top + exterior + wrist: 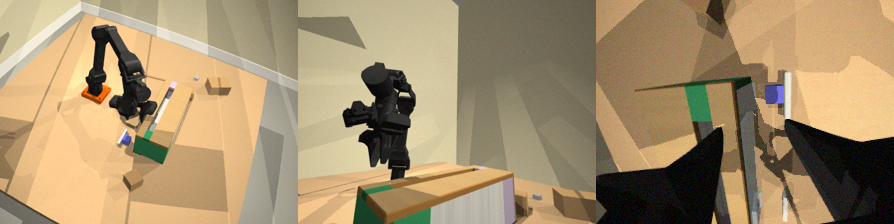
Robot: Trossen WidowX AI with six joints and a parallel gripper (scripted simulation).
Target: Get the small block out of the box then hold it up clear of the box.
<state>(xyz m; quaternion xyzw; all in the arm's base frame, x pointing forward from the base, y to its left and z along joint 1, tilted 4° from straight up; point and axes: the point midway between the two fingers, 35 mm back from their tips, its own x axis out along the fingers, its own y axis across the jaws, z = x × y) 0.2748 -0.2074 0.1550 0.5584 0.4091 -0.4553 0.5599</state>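
Right now my gripper tip is 20 mm past the blue block, 10 mm to the left of it and 140 mm above it. From my gripper tip the other things lie so: box 60 mm ahead, 150 mm to the left, 100 mm below; then tan cube 80 mm ahead, 190 mm to the right, 130 mm below; then wooden stick 60 mm behind, 450 mm to the left, 160 mm below.
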